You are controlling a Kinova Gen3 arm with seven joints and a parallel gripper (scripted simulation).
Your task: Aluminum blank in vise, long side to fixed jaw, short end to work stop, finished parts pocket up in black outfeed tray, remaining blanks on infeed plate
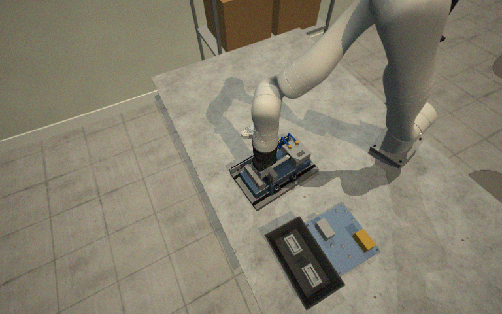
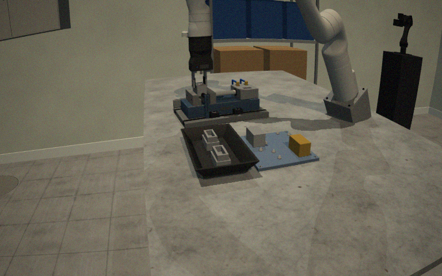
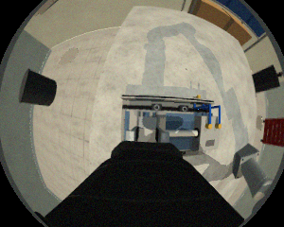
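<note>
The fixed jaw lies 30 mm ahead of my hand, 10 mm to the left of it and 50 mm below it. From my hand the other things lie so: gray blank 130 mm behind, 260 mm to the left, 100 mm below; then vise 70 mm behind, 10 mm to the right, 90 mm below; then infeed plate 180 mm behind, 300 mm to the left, 120 mm below.
</note>
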